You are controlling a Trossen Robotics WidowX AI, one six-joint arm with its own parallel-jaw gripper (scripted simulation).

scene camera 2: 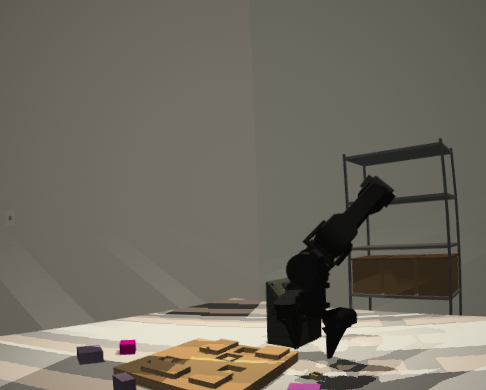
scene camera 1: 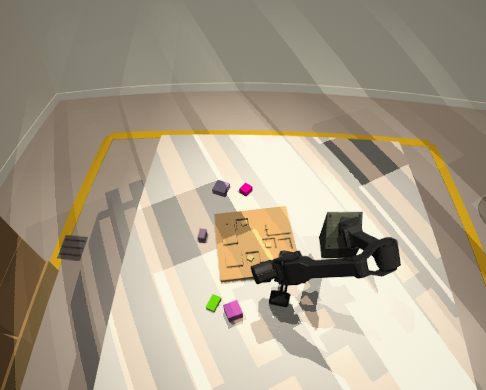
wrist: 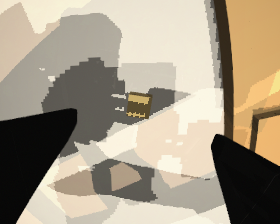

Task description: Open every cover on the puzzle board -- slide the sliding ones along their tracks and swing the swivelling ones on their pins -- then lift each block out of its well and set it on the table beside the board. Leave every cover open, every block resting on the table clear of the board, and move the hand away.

Labels:
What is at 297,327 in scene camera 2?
My gripper.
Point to a tan puzzle board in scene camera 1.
252,238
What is my gripper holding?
Nothing.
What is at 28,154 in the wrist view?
My gripper.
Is my gripper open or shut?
Open.

